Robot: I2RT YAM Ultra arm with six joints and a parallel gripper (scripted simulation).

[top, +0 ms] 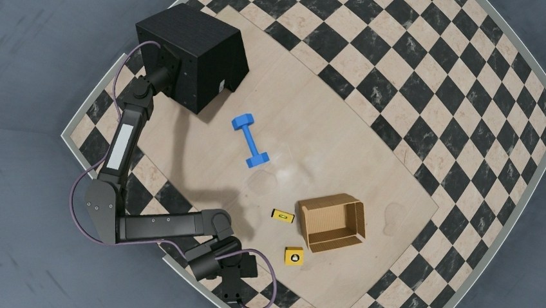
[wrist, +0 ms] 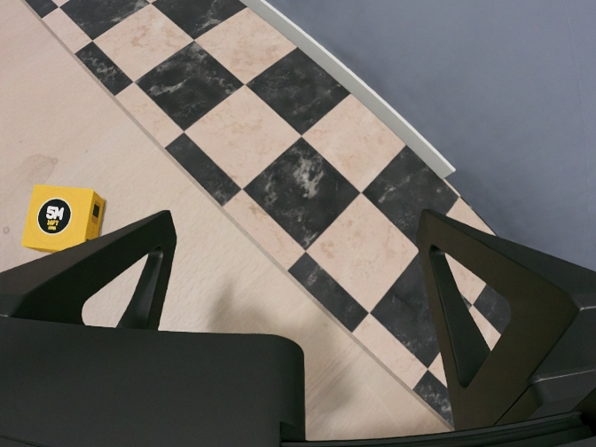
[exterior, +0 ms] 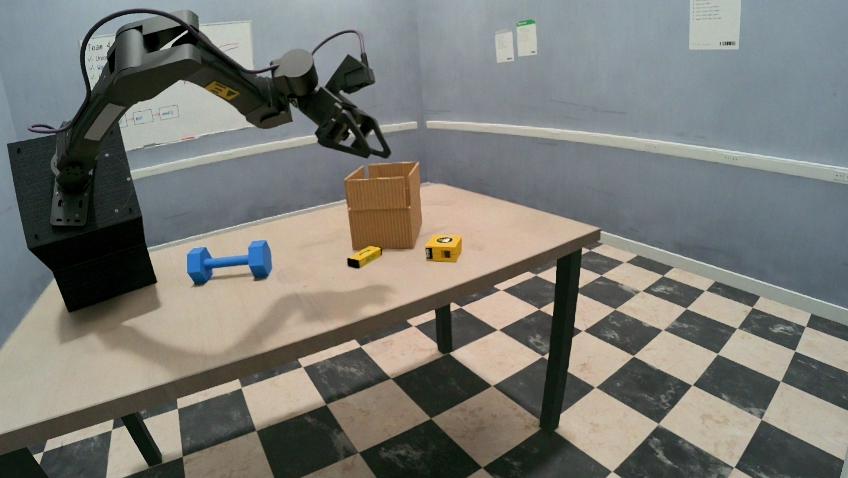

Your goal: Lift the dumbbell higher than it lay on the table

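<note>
Right now the blue dumbbell is 25 cm behind my hand, 33 cm to the left of it and 23 cm below it. From my hand the other things lie so: small yellow box: 20 cm ahead, 10 cm to the left, 25 cm below; yellow spirit level: 5 cm ahead, 20 cm to the left, 26 cm below.
</note>
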